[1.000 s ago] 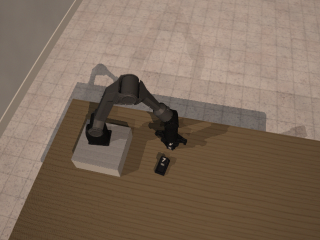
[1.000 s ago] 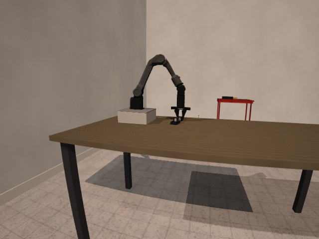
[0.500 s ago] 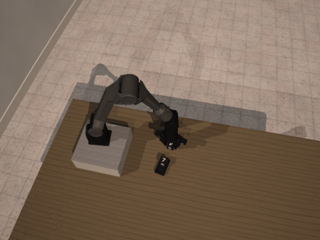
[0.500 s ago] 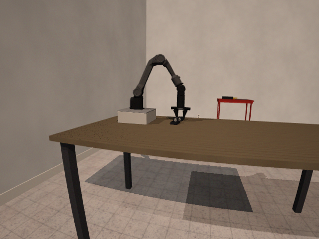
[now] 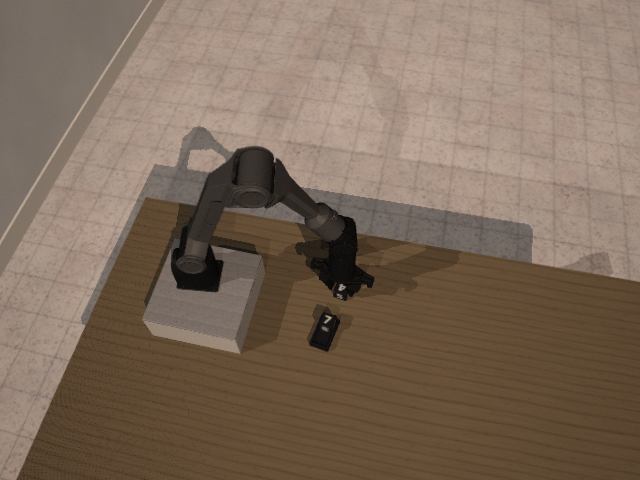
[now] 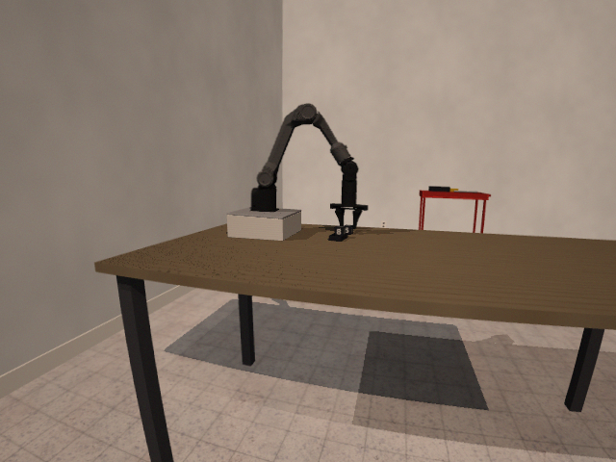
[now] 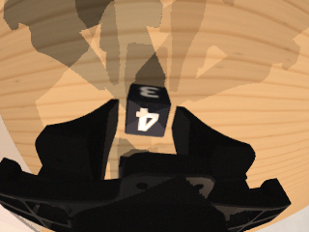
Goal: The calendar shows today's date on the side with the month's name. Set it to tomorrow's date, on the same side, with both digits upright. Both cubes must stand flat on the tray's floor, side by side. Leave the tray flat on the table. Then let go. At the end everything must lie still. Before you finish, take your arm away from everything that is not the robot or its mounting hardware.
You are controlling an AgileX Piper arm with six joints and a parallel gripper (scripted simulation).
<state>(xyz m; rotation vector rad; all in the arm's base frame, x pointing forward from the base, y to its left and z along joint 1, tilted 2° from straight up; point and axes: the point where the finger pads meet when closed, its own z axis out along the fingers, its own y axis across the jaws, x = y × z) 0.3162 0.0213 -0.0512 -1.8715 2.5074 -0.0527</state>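
The black number cube is 90 mm to the right of my hand and 30 mm behind it. Also, from my hand: tray 110 mm to the right, 30 mm behind, 20 mm below.
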